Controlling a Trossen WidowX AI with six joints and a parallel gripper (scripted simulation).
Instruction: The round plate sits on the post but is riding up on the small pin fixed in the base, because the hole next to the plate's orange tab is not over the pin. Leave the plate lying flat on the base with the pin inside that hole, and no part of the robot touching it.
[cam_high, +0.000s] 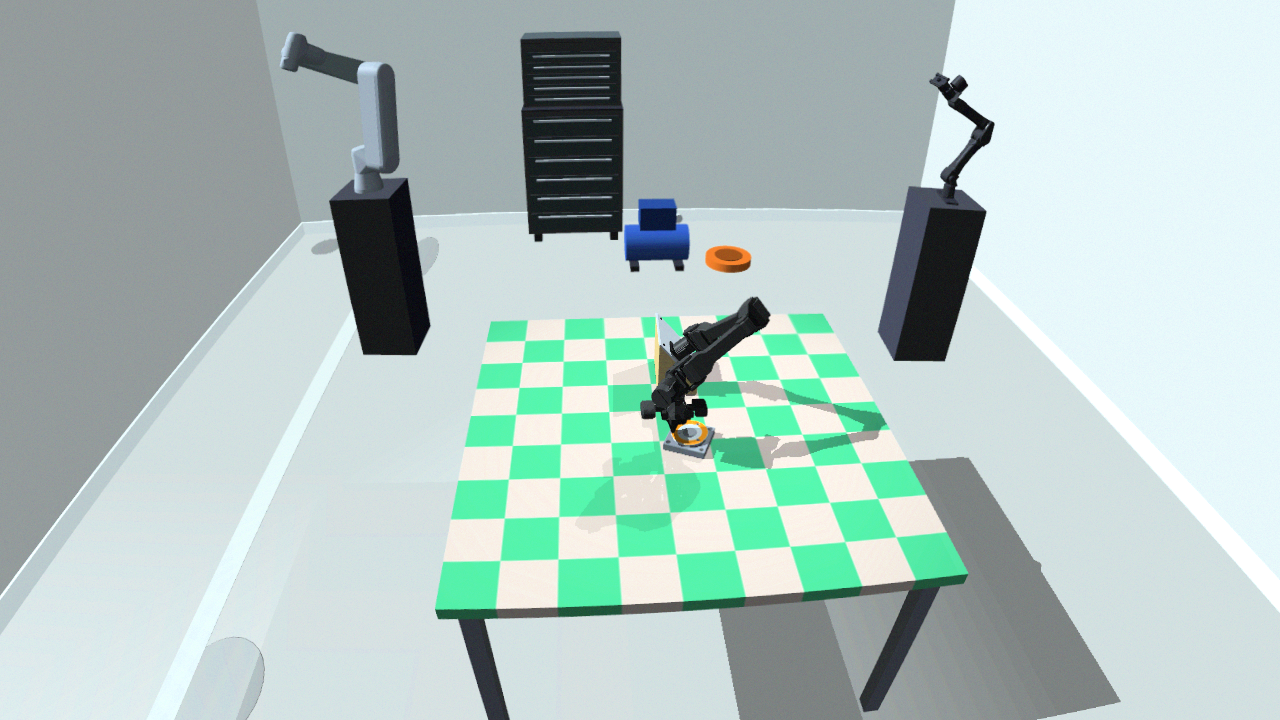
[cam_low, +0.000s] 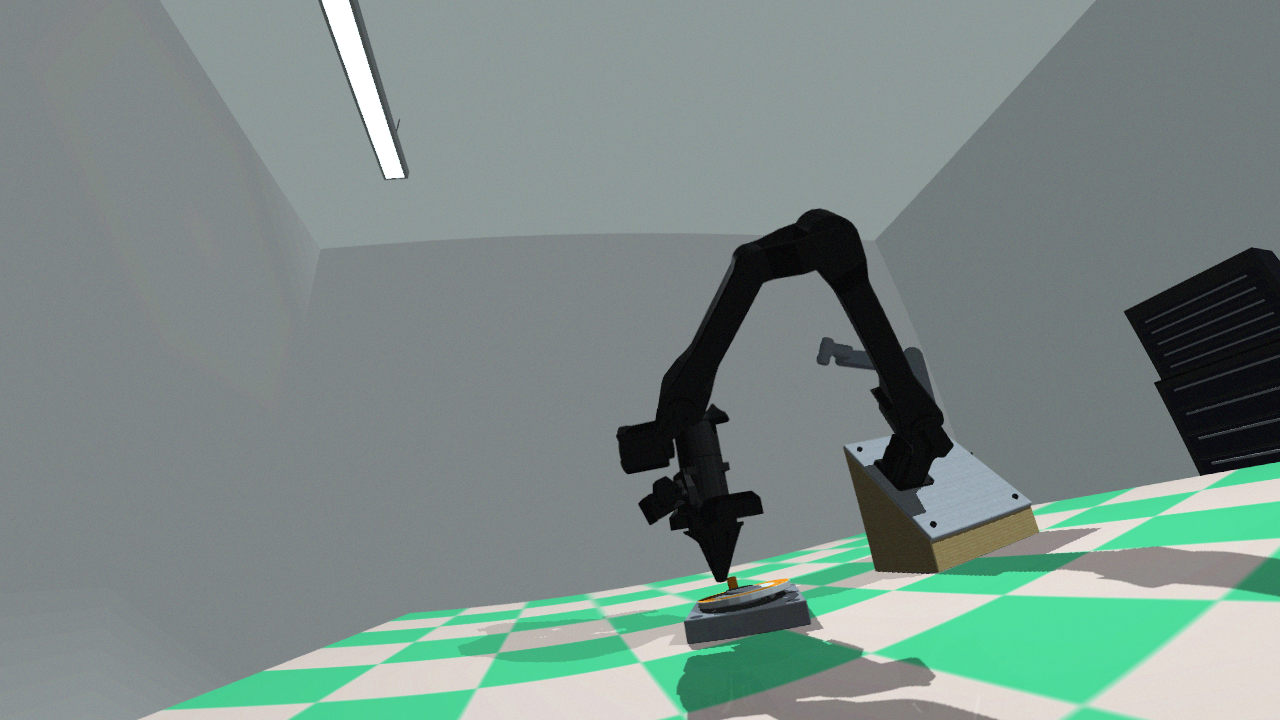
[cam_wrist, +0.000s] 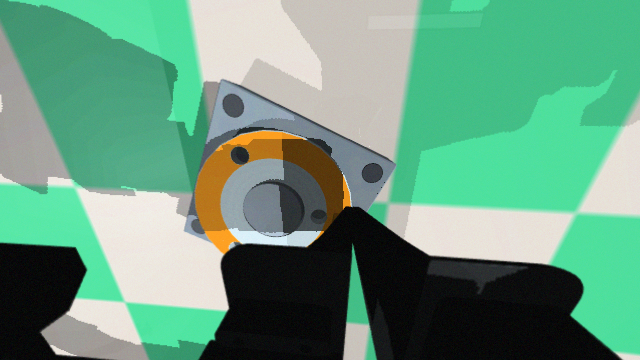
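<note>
My gripper tip is 10 mm past the plate, 30 mm to the right of it and 10 mm above it. The rest, counted from my gripper tip: base 10 mm behind, 50 mm to the left, 20 mm below.
</note>
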